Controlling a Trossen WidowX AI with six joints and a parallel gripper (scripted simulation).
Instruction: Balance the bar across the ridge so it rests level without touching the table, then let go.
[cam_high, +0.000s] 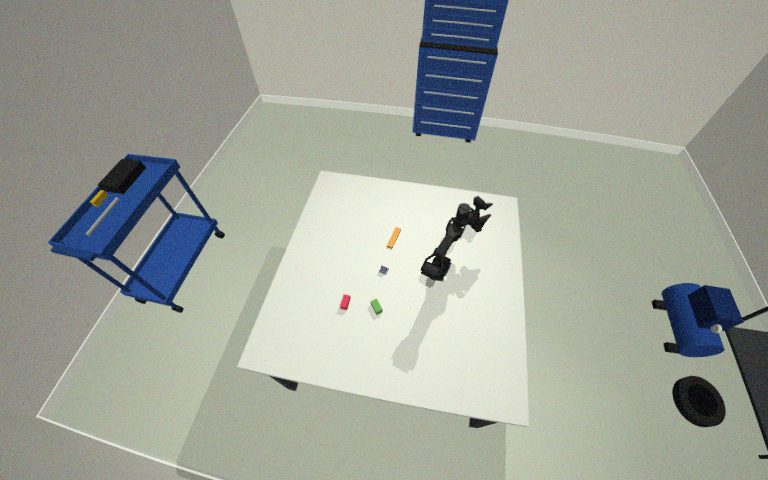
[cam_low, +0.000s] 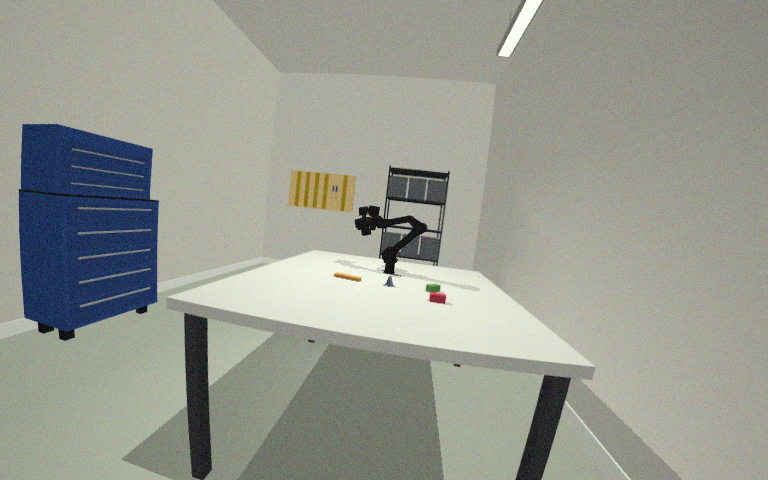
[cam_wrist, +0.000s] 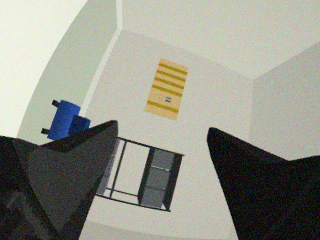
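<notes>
The orange bar lies 470 mm ahead of my gripper tip, 280 mm below it and 60 mm to the left of it. Also, from my gripper tip: red block 640 mm ahead, 500 mm to the left, 270 mm below; green block 500 mm to the left, 490 mm ahead, 270 mm below.
</notes>
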